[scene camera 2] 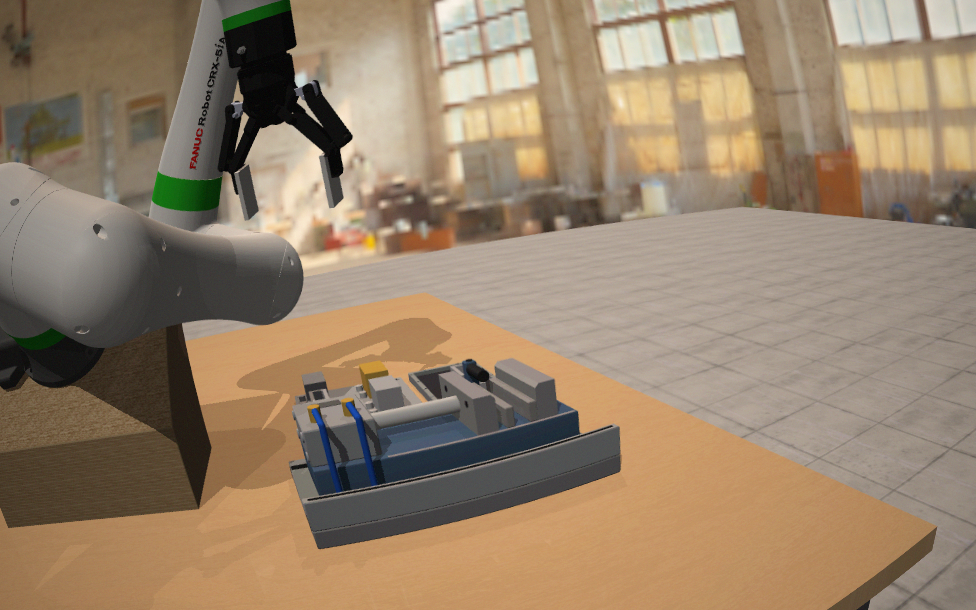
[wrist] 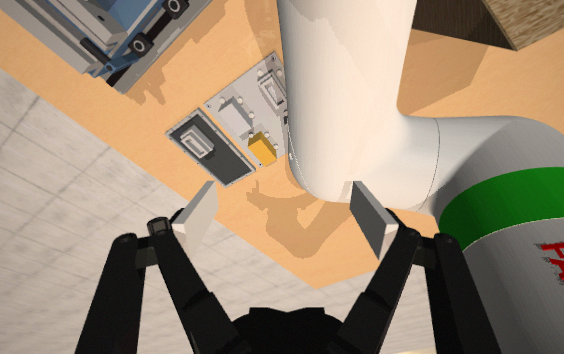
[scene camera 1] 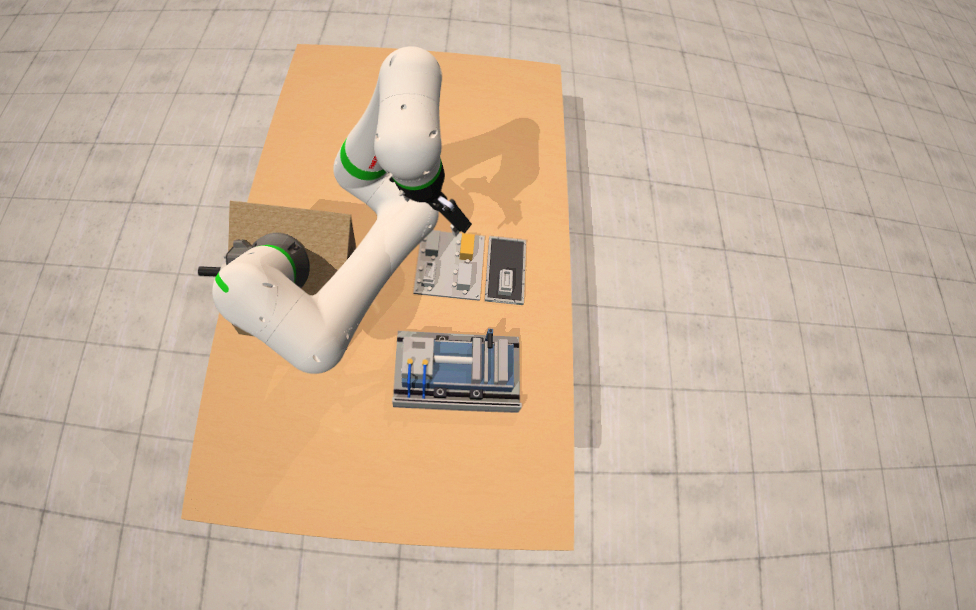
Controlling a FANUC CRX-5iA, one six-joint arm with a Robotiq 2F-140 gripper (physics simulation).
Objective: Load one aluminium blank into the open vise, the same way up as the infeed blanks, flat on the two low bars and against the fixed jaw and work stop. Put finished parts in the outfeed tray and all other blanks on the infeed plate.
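Observation:
My gripper (scene camera 1: 464,227) (scene camera 2: 290,192) (wrist: 284,194) is open and empty, high above the table. The infeed plate (scene camera 1: 447,289) (wrist: 243,87) bears a light aluminium block (scene camera 1: 465,275) (scene camera 2: 386,393) (wrist: 234,116), a yellow block (scene camera 1: 467,246) (scene camera 2: 373,376) (wrist: 262,149), a darker grey block (scene camera 1: 431,244) (scene camera 2: 314,384) and a pocketed part (scene camera 1: 429,272) (wrist: 272,91). The outfeed tray (scene camera 1: 506,251) (wrist: 225,160) holds another pocketed part (scene camera 1: 505,281) (wrist: 197,142). In the vise (scene camera 1: 452,377) (scene camera 2: 431,438), a gap lies between the moving jaw (scene camera 1: 476,359) and fixed jaw (scene camera 1: 502,361); no block shows there.
The dark work stop (scene camera 1: 490,338) (scene camera 2: 475,371) rises at the jaw gap. Blue hoses (scene camera 1: 409,379) (scene camera 2: 363,442) stand at the vise's left end. The robot's wooden base block (scene camera 1: 323,226) (scene camera 2: 107,467) is left of the plate. In the wrist view, the arm hides part of the plate.

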